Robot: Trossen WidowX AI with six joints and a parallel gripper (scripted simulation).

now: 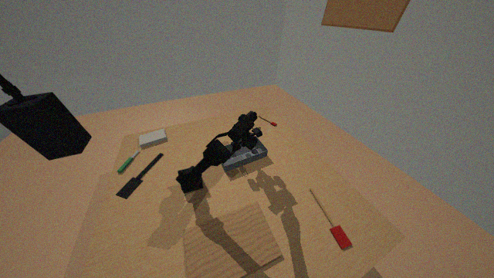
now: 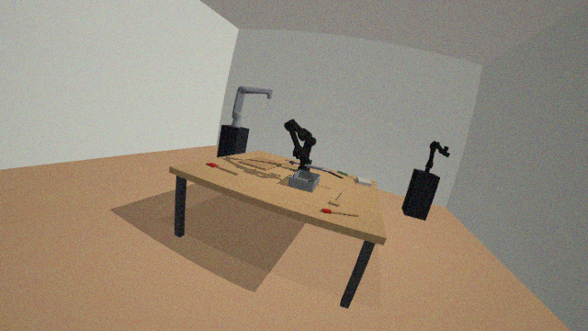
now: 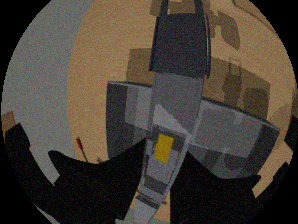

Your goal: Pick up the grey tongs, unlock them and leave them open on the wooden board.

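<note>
My gripper tip is now 40 mm below the yellow lock slider, 20 mm to the left of it and 10 mm past it. From my gripper tip the other things lie so: wooden board (410 mm to the right, 260 mm behind, 90 mm below); then grey roasting tin (70 mm below, 40 mm to the left, 40 mm behind); then red-handled tool (510 mm to the right, 210 mm ahead, 90 mm below).
</note>
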